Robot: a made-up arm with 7 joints. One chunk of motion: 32 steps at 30 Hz.
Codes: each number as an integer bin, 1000 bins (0 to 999) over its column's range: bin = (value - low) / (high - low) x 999, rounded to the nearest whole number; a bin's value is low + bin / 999 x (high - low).
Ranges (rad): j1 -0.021..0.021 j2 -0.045..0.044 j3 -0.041..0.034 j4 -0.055..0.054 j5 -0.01..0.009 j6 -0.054..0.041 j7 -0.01..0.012
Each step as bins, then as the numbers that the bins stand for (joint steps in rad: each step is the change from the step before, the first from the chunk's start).
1 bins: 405 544 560 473 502 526 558
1 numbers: -0.00397 0.00346 0.00104 -0.00339 -0.00045 -0.00398 0.00229
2 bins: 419 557 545 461 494 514 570
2 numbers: -0.00338 0.00462 -0.00008 -0.00470 -0.00060 -0.00512 0.00255
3 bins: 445 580 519 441 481 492 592
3 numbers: -0.00229 0.00667 -0.00204 -0.00688 -0.00085 -0.00721 0.00304
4 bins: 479 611 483 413 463 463 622
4 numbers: -0.00086 0.00943 -0.00474 -0.00994 -0.00119 -0.00997 0.00370
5 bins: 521 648 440 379 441 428 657
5 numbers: 0.00090 0.01273 -0.00797 -0.01365 -0.00161 -0.01330 0.00447
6 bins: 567 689 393 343 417 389 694
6 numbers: 0.00284 0.01638 -0.01150 -0.01758 -0.00207 -0.01701 0.00528
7 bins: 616 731 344 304 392 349 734
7 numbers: 0.00490 0.02012 -0.01517 -0.02183 -0.00254 -0.02081 0.00616
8 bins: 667 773 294 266 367 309 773
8 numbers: 0.00704 0.02387 -0.01893 -0.02598 -0.00302 -0.02462 0.00702
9 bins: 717 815 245 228 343 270 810
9 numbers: 0.00914 0.02761 -0.02261 -0.03012 -0.00348 -0.02832 0.00784
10 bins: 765 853 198 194 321 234 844
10 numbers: 0.01116 0.03099 -0.02614 -0.03383 -0.00389 -0.03175 0.00859
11 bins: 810 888 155 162 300 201 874
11 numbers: 0.01305 0.03411 -0.02936 -0.03732 -0.00429 -0.03489 0.00925
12 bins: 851 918 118 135 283 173 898
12 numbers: 0.01478 0.03678 -0.03214 -0.04027 -0.00462 -0.03755 0.00978
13 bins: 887 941 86 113 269 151 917
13 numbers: 0.01629 0.03883 -0.03454 -0.04267 -0.00488 -0.03964 0.01019
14 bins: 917 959 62 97 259 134 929
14 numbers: 0.01755 0.04044 -0.03635 -0.04442 -0.00507 -0.04126 0.01046
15 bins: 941 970 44 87 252 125 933
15 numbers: 0.01856 0.04142 -0.03770 -0.04551 -0.00521 -0.04211 0.01055
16 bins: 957 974 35 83 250 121 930
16 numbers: 0.01923 0.04177 -0.03837 -0.04594 -0.00525 -0.04249 0.01048
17 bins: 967 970 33 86 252 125 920
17 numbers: 0.01965 0.04142 -0.03852 -0.04562 -0.00521 -0.04211 0.01026
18 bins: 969 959 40 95 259 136 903
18 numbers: 0.01974 0.04044 -0.03800 -0.04463 -0.00507 -0.04107 0.00989
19 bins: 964 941 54 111 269 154 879
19 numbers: 0.01953 0.03883 -0.03695 -0.04289 -0.00488 -0.03936 0.00936
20 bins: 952 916 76 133 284 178 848
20 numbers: 0.01902 0.03661 -0.03529 -0.04049 -0.00460 -0.03707 0.00867
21 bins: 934 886 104 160 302 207 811
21 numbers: 0.01827 0.03393 -0.03319 -0.03754 -0.00426 -0.03432 0.00786
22 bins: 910 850 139 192 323 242 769
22 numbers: 0.01726 0.03073 -0.03056 -0.03405 -0.00386 -0.03099 0.00693
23 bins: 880 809 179 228 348 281 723
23 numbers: 0.01600 0.02707 -0.02756 -0.03012 -0.00338 -0.02728 0.00592
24 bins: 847 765 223 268 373 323 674
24 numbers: 0.01461 0.02315 -0.02426 -0.02576 -0.00291 -0.02328 0.00484
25 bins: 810 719 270 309 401 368 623
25 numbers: 0.01305 0.01906 -0.02073 -0.02129 -0.00237 -0.01901 0.00372
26 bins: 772 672 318 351 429 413 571
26 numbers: 0.01146 0.01487 -0.01713 -0.01670 -0.00184 -0.01473 0.00257
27 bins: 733 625 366 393 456 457 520
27 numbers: 0.00982 0.01068 -0.01352 -0.01212 -0.00133 -0.01054 0.00145
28 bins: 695 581 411 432 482 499 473
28 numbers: 0.00822 0.00676 -0.01014 -0.00786 -0.00083 -0.00655 0.00042
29 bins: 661 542 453 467 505 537 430
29 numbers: 0.00679 0.00329 -0.00699 -0.00405 -0.00040 -0.00293 -0.00053
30 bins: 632 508 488 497 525 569 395
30 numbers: 0.00557 0.00026 -0.00436 -0.00077 -0.00002 0.00011 -0.00130
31 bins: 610 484 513 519 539 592 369
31 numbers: 0.00465 -0.00188 -0.00249 0.00163 0.00025 0.00230 -0.00187
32 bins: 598 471 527 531 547 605 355
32 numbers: 0.00414 -0.00304 -0.00144 0.00294 0.00040 0.00353 -0.00218
